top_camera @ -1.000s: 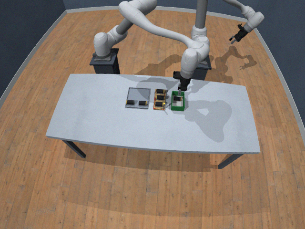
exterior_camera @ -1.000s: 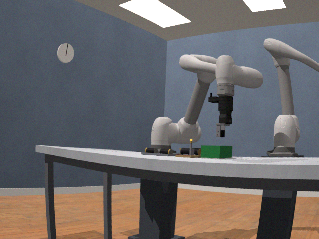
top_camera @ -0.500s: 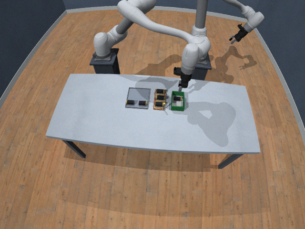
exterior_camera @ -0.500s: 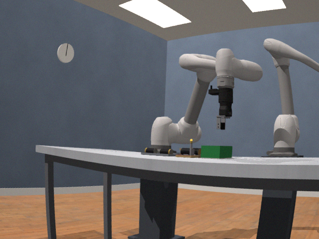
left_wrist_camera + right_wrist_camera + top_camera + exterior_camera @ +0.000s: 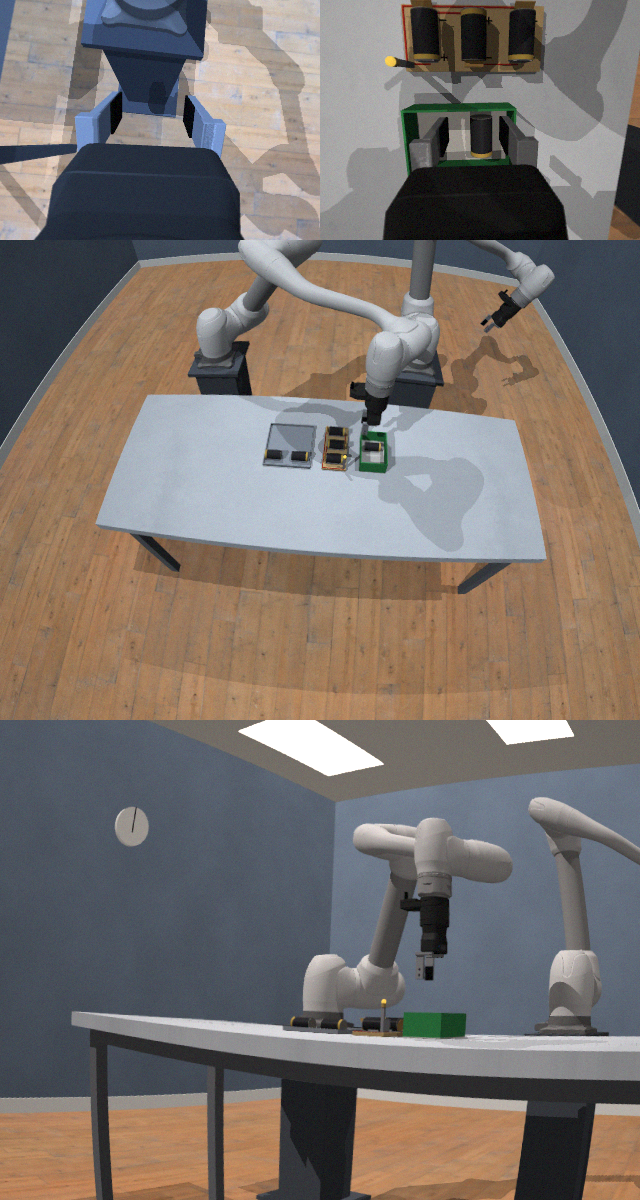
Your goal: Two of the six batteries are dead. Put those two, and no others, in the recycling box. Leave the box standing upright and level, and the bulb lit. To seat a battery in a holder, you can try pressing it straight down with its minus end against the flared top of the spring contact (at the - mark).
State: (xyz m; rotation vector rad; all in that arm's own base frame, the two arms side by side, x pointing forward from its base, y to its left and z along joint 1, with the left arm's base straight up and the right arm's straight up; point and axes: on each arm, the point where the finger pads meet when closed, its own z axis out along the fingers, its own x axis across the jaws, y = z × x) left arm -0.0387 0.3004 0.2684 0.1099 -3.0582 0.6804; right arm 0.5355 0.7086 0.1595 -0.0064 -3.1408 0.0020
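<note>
Now: right hand 28 cm to the left of the grey tray, 16 cm above it and 1 cm past it. Also, from my right hand: green recycling box (14 cm below, 5 cm to the left, 2 cm ahead).
</note>
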